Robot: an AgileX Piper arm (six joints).
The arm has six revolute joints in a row. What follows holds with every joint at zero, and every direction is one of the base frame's.
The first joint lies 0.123 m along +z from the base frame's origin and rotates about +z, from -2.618 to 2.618 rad.
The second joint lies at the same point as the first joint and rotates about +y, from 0 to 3.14 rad.
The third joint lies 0.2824 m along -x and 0.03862 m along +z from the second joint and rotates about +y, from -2.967 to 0 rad.
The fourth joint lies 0.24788 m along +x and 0.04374 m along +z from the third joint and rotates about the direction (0.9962, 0, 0.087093), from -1.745 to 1.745 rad.
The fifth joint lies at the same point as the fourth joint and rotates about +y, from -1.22 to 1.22 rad.
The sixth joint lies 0.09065 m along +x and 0.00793 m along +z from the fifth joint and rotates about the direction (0.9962, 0, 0.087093), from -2.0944 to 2.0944 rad.
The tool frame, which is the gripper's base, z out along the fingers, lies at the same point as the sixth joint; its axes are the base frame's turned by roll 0, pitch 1.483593 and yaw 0 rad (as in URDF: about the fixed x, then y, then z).
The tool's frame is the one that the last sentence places.
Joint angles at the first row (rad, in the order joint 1, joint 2, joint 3, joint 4, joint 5, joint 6):
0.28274, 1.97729, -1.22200, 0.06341, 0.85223, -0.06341
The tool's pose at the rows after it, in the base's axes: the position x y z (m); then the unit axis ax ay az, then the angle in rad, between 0 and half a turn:
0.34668 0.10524 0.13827 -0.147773 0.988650 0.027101 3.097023
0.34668 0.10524 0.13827 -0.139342 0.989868 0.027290 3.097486
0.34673 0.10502 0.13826 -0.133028 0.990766 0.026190 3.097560
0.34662 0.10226 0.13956 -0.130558 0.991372 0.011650 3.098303
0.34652 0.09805 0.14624 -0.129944 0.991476 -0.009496 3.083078
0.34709 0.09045 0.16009 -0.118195 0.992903 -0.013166 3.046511
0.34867 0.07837 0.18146 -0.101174 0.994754 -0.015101 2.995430
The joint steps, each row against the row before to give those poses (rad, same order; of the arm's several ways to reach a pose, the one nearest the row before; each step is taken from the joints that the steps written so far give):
0.00000, 0.00001, -0.00002, 0.00000, 0.00001, 0.00887
0.00000, 0.00000, 0.00000, 0.00000, 0.00000, 0.01704
0.00001, -0.00001, 0.00002, -0.00331, -0.00001, 0.01488
-0.00002, -0.00393, 0.00001, -0.03837, 0.00820, 0.02968
0.00000, -0.01858, -0.00002, -0.05787, 0.01014, 0.03757
-0.01769, -0.03848, 0.00000, -0.01584, 0.00353, 0.01501
-0.03148, -0.05252, -0.01144, -0.01121, 0.01352, 0.00766

